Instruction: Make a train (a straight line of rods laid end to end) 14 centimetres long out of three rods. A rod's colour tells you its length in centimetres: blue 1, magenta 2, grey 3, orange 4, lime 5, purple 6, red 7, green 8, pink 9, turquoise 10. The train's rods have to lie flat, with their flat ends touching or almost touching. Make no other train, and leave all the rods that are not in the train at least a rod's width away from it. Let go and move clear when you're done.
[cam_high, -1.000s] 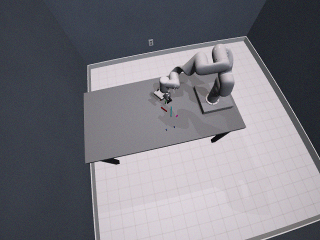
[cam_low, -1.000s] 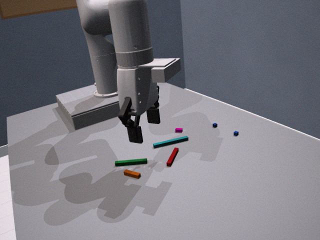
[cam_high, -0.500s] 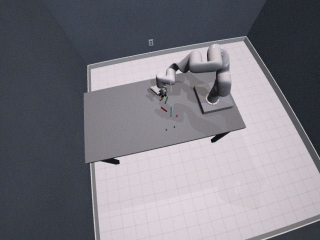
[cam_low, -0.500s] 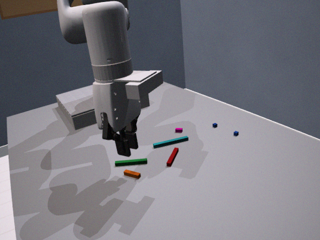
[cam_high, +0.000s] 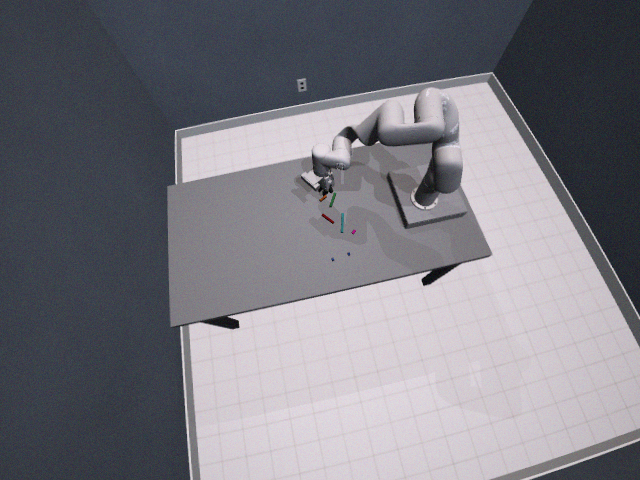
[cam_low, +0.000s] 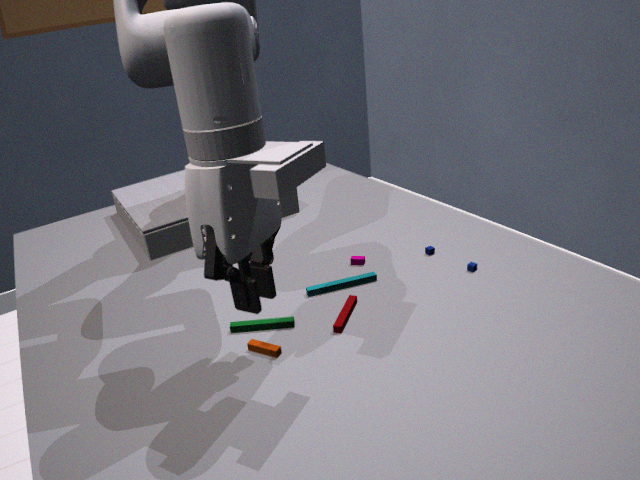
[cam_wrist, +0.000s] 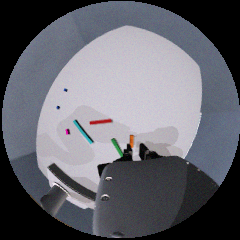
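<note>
Now: hand 8 cm above the orange rod. Round my hand: green rod: 4 cm behind, 3 cm to the left, 8 cm below; red rod: 3 cm ahead, 11 cm to the left, 8 cm below; turquoise rod: 3 cm behind, 16 cm to the left, 8 cm below.
</note>
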